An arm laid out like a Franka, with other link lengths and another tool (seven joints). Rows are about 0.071 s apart.
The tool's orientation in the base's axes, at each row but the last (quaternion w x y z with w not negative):
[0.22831, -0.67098, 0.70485, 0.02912]
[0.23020, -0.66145, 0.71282, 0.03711]
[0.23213, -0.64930, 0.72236, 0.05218]
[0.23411, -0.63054, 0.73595, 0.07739]
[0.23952, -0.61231, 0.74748, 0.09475]
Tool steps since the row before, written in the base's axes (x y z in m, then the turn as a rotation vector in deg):
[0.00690, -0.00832, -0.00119, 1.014, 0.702, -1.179]
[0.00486, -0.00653, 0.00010, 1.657, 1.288, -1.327]
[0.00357, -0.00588, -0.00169, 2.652, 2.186, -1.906]
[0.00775, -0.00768, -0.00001, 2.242, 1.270, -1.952]
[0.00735, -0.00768, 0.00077, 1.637, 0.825, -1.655]
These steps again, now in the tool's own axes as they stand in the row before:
[0.00822, -0.00712, 0.00012, -0.224, -0.591, 1.585]
[0.00592, -0.00549, -0.00107, -0.723, -1.100, 2.106]
[0.00588, -0.00394, 0.00024, -1.359, -1.790, 3.224]
[0.00612, -0.00895, -0.00122, -0.483, -1.563, 2.788]
[0.00532, -0.00896, -0.00223, -0.155, -1.130, 2.190]

